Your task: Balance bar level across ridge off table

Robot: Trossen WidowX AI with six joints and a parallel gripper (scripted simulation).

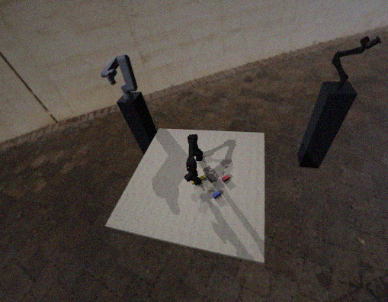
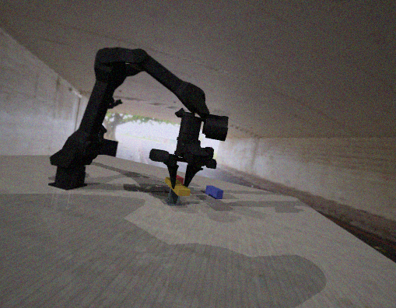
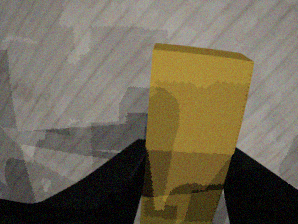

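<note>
My gripper tip is now 2 cm to the right of the yellow bar and 2 cm past it. From my gripper tip the other things lie so: red block: 26 cm to the left, 9 cm behind, 4 cm below; blue block: 20 cm to the left, 9 cm ahead, 4 cm below.
</note>
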